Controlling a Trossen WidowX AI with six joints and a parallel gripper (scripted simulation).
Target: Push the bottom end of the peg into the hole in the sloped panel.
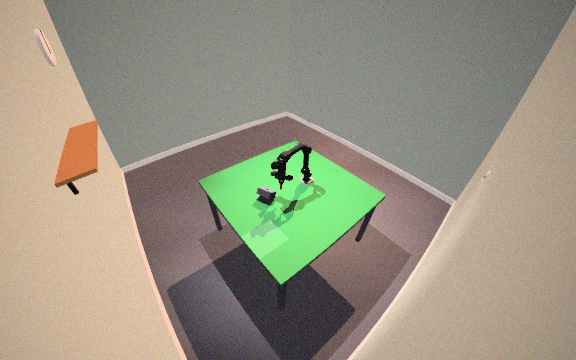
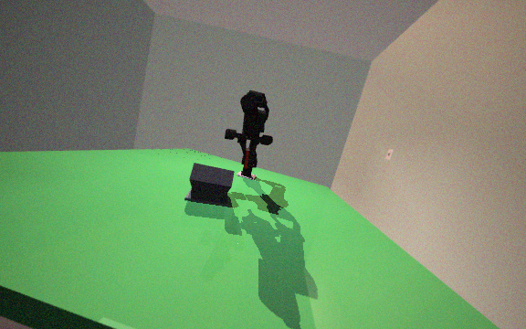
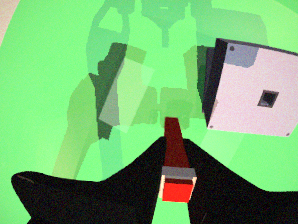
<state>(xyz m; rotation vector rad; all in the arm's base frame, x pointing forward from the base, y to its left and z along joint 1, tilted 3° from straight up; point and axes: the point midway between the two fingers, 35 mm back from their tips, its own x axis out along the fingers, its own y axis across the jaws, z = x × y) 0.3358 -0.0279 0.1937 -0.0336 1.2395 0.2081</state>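
Right now the sloped panel is 80 mm ahead of my gripper tip, 100 mm to the right of it and 90 mm below it. From my gripper tip the other things lie so: red square-sided peg: 10 mm behind, 20 mm above.
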